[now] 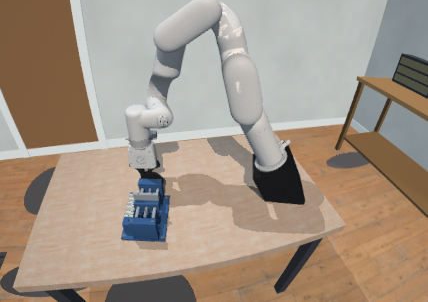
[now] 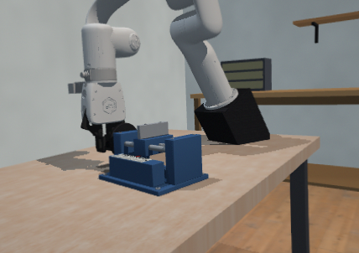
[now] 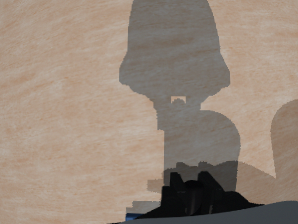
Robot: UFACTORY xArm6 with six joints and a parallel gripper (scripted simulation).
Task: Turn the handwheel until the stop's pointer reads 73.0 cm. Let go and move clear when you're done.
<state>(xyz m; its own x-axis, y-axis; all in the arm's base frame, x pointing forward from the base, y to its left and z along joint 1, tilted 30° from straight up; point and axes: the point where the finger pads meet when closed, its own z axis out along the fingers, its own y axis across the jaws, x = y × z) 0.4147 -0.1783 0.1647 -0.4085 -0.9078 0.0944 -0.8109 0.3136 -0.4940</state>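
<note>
Right now the grey stop block is 5 cm ahead of my hand, 14 cm to the left of it and 2 cm above it. The rest, counted from my hand: black handwheel 2 cm to the left.
</note>
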